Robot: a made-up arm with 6 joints.
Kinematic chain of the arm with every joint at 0, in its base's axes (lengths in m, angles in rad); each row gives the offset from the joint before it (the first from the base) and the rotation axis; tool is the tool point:
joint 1: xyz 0 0 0.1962 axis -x
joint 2: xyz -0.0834 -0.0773 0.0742 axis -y
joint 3: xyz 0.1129 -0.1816 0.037 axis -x
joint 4: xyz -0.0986 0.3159 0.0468 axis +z
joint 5: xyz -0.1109 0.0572 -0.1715 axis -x
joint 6: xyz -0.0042 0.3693 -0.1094 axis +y
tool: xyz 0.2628 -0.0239 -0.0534
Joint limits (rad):
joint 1: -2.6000..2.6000
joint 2: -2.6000..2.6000
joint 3: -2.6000..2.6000
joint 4: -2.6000..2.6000
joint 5: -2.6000..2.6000
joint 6: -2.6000..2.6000
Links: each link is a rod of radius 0.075 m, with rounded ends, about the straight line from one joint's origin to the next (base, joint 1, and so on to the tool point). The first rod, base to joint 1, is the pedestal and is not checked.
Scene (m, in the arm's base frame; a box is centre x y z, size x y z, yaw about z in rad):
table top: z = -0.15
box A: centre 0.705 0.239 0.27 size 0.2 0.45 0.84 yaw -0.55
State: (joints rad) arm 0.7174 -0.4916 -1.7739 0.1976 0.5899 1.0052
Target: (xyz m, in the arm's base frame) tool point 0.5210 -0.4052 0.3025
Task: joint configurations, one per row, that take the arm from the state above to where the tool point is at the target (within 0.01 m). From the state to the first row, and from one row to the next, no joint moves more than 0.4 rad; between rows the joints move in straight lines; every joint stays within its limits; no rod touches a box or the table.
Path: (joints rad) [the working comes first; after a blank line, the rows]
Joints at the target: 1.0869 -1.9783 -2.6000 0.0605 0.9415 0.4331
Straight joint move there: touches box A.

1: 0.7054 -0.5386 -1.9568 0.0558 0.2736 0.9645
2: 0.6933 -0.5857 -2.1396 -0.0859 -0.0426 0.9239
3: 0.6813 -0.6327 -2.3225 -0.2277 -0.3589 0.8832
4: 0.6692 -0.6797 -2.5054 -0.3695 -0.6752 0.8426
5: 0.9285 -1.0245 -2.4347 -0.5218 -0.6641 0.7022
6: 1.1878 -1.3692 -2.3639 -0.6741 -0.6529 0.5618
7: 1.4471 -1.7139 -2.2932 -0.8264 -0.6418 0.4215
8: 1.3570 -1.7800 -2.3699 -0.6047 -0.2460 0.4244
9: 1.2670 -1.8461 -2.4466 -0.3830 0.1498 0.4273
10: 1.1769 -1.9122 -2.5233 -0.1612 0.5457 0.4302
11: 1.0869 -1.9783 -2.6000 0.0605 0.9415 0.4331

